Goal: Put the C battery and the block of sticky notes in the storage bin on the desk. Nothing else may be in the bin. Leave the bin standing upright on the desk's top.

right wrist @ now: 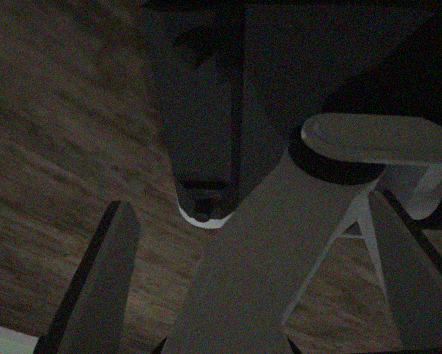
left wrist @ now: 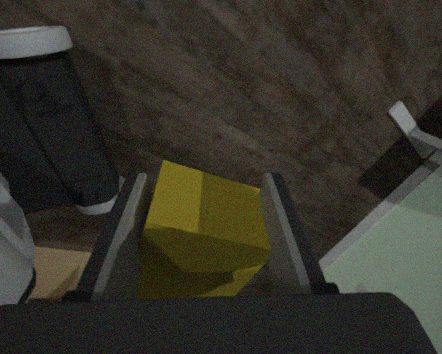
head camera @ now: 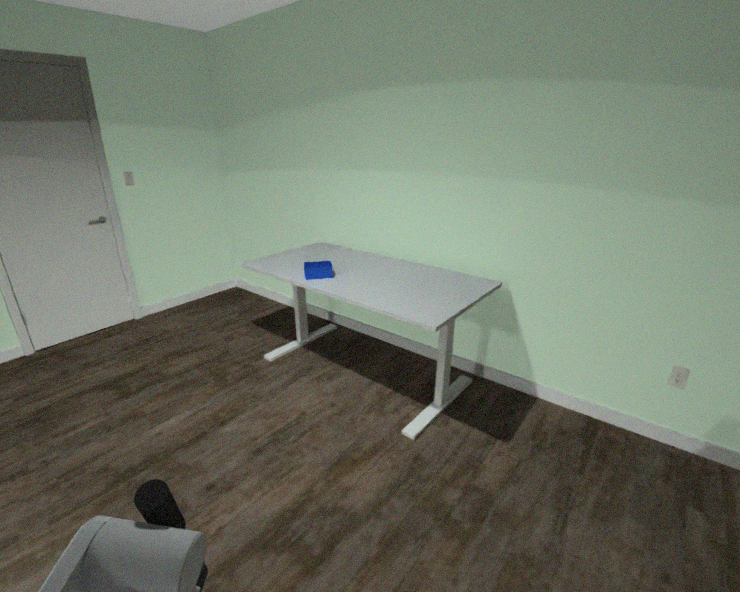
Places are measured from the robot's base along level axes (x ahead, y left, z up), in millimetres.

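Pixels of known places: left gripper, fingertip midpoint: (left wrist: 206, 186); right gripper, fingertip midpoint: (right wrist: 248, 209).
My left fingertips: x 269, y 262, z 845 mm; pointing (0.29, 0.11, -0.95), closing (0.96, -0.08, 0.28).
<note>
Ahead of a thing's pixels: the offset from my left fingertips to its middle. Level surfaces: height alone.
The white desk @(dz -124 mm) (head camera: 394, 280) stands along the green wall in the head view. A small blue box-like thing @(dx +1897, dy +21, dz -87 mm) (head camera: 317, 270), which looks like the storage bin, is on the desk's left part; its inside cannot be made out. A tiny brownish spot shows at its right edge. My left gripper (left wrist: 206, 186) is shut on the yellow block of sticky notes @(dx -17, dy -42, dz +5 mm) (left wrist: 227, 215), which sits between its two fingers over the floor, away from the desk. My right gripper (right wrist: 248, 209) is open, its fingers wide apart with no object held. The C battery does not show in these views.
Wood floor @(dz -844 mm) (head camera: 277, 462) lies between my left arm (head camera: 132, 549) and the desk. A door (head camera: 55, 216) is at the left. A tan surface @(dz -765 mm) (left wrist: 57, 270) shows at the lower left of the left wrist view, near my dark base (left wrist: 60, 125).
</note>
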